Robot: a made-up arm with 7 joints.
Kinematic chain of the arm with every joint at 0, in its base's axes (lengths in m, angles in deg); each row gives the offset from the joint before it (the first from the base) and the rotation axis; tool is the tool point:
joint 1: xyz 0 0 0.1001 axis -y
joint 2: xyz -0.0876 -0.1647 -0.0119 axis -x
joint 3: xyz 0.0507 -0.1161 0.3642 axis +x
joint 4: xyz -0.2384 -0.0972 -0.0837 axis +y
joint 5: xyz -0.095 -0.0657 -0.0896 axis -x
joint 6: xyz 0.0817 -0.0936 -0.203 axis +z
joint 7: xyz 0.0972 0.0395 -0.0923 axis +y
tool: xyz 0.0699 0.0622 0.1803
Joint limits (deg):
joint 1: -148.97..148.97
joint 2: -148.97..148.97
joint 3: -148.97..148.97
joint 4: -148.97..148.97
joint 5: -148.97..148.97
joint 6: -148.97..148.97
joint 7: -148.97..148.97
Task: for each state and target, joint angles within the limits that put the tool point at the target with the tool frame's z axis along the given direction. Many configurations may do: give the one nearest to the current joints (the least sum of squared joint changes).
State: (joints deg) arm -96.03 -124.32 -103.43 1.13 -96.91 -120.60 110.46
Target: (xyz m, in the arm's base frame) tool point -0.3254 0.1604 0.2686 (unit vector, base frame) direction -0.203 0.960 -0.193
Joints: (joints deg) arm -102.32 -137.28 -89.02 -21.72 -104.82 -95.30 106.70
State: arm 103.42 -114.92 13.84 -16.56 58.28 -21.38 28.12
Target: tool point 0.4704 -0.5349 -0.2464 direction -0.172 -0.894 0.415
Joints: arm 57.38 -90.96 3.96 -25.96 71.23 -38.45 50.77
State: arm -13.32 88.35 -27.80 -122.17 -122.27 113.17 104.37
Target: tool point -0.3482 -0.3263 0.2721 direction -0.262 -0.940 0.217
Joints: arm -8.21 58.05 -18.83 -123.39 -143.25 127.56 110.44
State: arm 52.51 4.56 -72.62 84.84 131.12 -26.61 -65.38
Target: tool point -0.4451 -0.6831 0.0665 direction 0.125 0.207 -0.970
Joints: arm 65.12 -25.69 -83.94 51.78 115.17 -43.22 -36.63
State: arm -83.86 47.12 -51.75 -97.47 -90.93 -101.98 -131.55
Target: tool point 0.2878 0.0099 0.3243 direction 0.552 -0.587 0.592
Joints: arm -111.56 61.45 -65.01 -121.27 -104.66 -79.97 -110.82
